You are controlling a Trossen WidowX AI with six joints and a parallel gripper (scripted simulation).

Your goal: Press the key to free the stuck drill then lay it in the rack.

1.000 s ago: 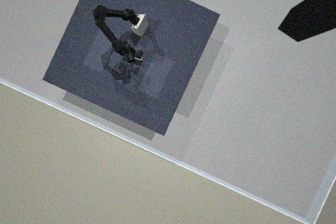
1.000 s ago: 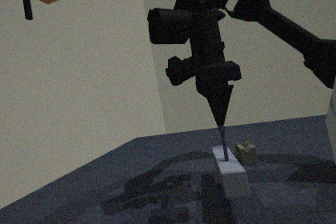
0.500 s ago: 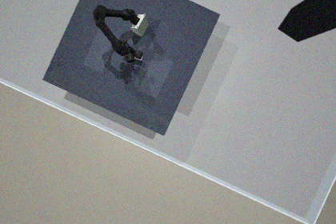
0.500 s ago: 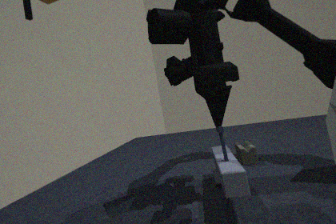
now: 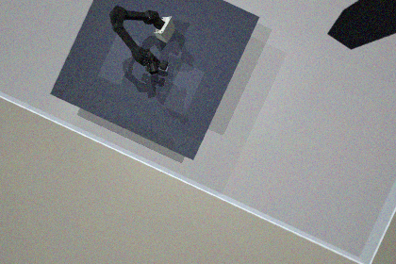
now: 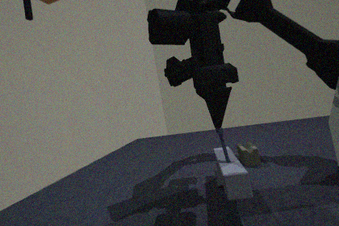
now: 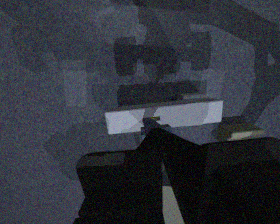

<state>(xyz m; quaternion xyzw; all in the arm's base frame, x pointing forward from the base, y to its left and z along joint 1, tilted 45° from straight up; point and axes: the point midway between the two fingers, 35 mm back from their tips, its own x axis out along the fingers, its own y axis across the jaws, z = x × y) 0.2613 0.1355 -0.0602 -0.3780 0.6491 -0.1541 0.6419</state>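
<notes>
Right now the block is 90 mm below my gripper tip and 30 mm to the right of it.
</notes>
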